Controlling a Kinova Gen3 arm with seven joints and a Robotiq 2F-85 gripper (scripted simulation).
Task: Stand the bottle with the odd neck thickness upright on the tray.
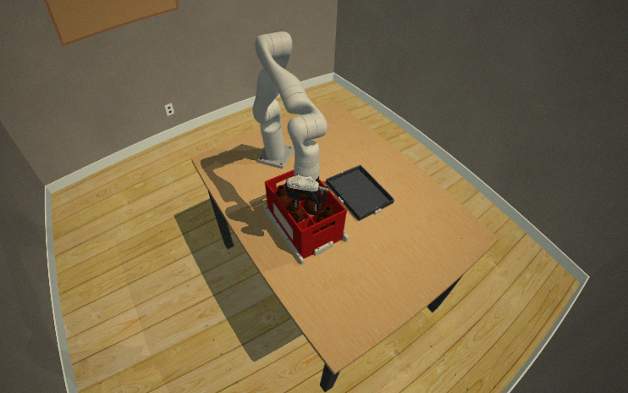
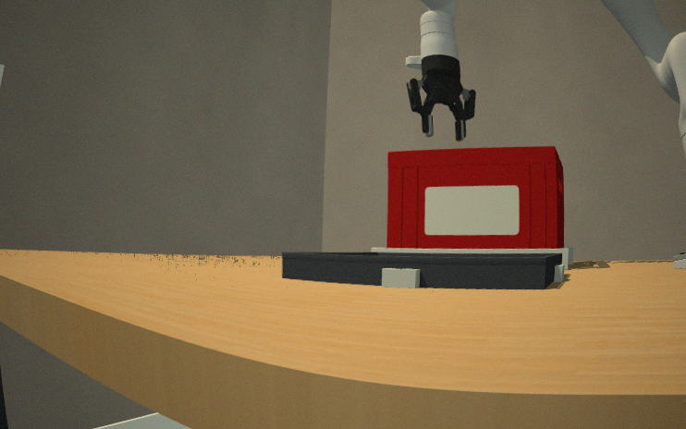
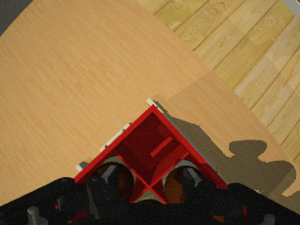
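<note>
Now: hand 1 cm past the glass bottle, 9 cm to the right of it and 15 cm above it. Round my hand: dark grey tray 16 cm behind, 32 cm to the left, 23 cm below; then red crate 9 cm behind, 3 cm to the left, 15 cm below.
</note>
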